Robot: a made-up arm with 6 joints.
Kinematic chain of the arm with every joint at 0, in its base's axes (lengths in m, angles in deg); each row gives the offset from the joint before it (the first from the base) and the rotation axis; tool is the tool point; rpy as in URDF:
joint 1: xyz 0 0 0.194 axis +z
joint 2: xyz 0 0 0 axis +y
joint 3: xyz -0.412 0 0.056 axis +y
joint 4: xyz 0.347 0 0.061 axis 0.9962 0 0.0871
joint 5: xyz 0 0 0 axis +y
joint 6: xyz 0.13 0 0.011 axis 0.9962 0 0.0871
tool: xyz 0 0 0 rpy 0 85 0
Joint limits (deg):
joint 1: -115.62..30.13
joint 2: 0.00..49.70
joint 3: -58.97..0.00
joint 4: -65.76..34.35
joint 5: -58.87..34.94
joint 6: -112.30..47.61
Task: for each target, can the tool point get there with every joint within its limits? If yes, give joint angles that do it. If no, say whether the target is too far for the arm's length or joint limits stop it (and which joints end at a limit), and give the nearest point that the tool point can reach.
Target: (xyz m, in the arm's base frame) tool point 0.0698 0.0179 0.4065
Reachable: yes | joints 14.29 8.07 -11.41 6.55 0.22 -35.11
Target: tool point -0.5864 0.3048 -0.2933
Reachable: no: joint limits stop it (at a limit: joint 1, joint 2, joint 3, joint 5) | nearest point -0.0943 -0.0567 0.2127 | short by 0.793 m
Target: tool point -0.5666 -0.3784 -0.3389
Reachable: no: joint limits stop it (at a limit: joint 1, joint 2, joint 3, joint 4) | nearest point -0.0924 -0.0868 0.2199 | short by 0.789 m
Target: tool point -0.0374 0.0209 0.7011
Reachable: yes | joints -31.18 16.79 -45.03 1.29 -30.21 -73.77
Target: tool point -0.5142 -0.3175 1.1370
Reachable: no: too far | nearest point -0.2826 -0.1678 0.7070 | short by 0.511 m
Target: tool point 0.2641 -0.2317 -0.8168
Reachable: no: too far | nearest point 0.0608 -0.0534 0.1932 | short by 1.046 m
